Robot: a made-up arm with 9 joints. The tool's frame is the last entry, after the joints.
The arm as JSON. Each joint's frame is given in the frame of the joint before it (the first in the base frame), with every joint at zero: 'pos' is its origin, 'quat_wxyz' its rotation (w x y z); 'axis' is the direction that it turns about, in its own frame. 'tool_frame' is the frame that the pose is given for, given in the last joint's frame.
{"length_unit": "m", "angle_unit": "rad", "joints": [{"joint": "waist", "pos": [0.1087, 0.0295, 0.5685], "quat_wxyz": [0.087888, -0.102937, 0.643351, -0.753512], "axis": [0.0, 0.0, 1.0]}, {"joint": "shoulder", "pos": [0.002, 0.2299, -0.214], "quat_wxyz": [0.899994, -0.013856, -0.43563, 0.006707], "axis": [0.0, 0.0, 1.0]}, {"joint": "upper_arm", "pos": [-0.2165, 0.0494, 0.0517], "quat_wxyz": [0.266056, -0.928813, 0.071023, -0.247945], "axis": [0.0, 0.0, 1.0]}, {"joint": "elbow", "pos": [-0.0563, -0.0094, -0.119], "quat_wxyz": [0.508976, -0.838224, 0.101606, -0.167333], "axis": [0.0, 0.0, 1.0]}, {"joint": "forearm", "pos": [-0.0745, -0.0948, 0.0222], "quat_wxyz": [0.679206, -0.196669, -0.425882, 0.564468], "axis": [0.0, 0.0, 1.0]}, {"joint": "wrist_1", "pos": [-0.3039, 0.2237, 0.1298], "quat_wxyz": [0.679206, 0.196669, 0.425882, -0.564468], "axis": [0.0, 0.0, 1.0]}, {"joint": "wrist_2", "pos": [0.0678, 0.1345, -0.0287], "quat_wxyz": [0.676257, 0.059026, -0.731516, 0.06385], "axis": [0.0, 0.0, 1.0]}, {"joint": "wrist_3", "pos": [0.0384, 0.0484, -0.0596], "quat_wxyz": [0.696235, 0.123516, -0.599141, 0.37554], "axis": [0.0, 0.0, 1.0]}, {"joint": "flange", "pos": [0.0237, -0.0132, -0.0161], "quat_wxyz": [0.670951, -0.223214, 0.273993, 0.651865], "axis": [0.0, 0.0, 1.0]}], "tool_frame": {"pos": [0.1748, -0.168, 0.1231], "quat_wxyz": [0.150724, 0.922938, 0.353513, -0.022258]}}
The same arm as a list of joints. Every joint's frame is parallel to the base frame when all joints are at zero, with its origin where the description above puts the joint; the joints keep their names.
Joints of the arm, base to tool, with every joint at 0 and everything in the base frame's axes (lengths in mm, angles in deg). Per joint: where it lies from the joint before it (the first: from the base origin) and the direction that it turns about. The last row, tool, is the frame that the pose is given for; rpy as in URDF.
waist: axis 0.268189 -0.95146 0.150994 offset 108.7 29.5 568.5
shoulder: axis 0.921888 -0.385195 0.041799 offset -59.3 167.0 -259.3
upper_arm: axis -0.874872 -0.230693 -0.425887 offset 131.1 171.7 -72.9
elbow: axis +z offset 105.5 76.4 21.4
forearm: axis -0.261896 0.786087 0.559891 offset -99.2 68.6 22.2
wrist_1: axis +z offset -261.8 222.5 -203.0
wrist_2: axis -0.232601 0.969503 -0.0772 offset 138.4 -59.5 -28.7
wrist_3: axis -0.659906 0.0414 -0.750207 offset 60.8 -43.5 42.2
flange: axis -z offset 4.4 24.8 18.9
tool: offset 197.9 140.0 -123.1 rpy -15.39 -8.49 -49.36

